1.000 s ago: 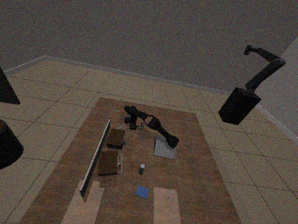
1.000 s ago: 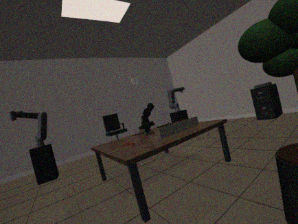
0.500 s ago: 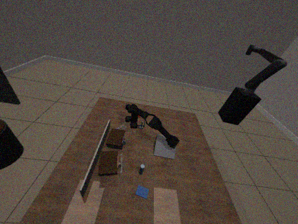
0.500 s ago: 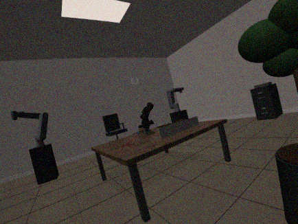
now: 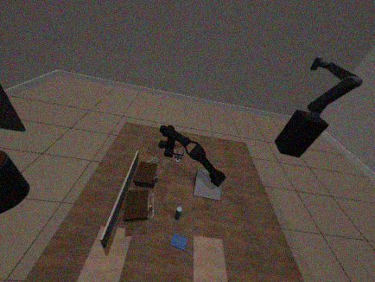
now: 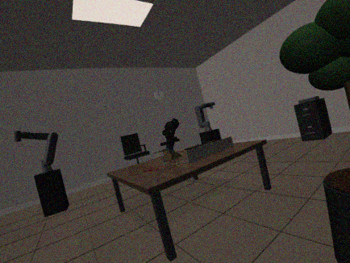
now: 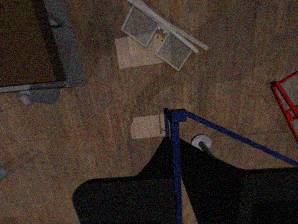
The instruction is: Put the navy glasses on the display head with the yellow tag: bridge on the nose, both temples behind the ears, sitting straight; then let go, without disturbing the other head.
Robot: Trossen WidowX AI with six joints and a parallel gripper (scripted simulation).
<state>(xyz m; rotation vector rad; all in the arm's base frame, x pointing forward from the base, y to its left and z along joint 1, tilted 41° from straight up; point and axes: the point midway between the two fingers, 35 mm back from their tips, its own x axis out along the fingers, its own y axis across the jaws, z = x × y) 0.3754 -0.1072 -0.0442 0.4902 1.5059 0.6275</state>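
Right now my gripper tip is 7 cm past the round base, 8 cm to the left of it and 9 cm above it. From my gripper tip the other things lie so: grey panel 20 cm ahead, 32 cm to the left, 6 cm below; then blue square 19 cm behind, 52 cm to the left, 12 cm below.
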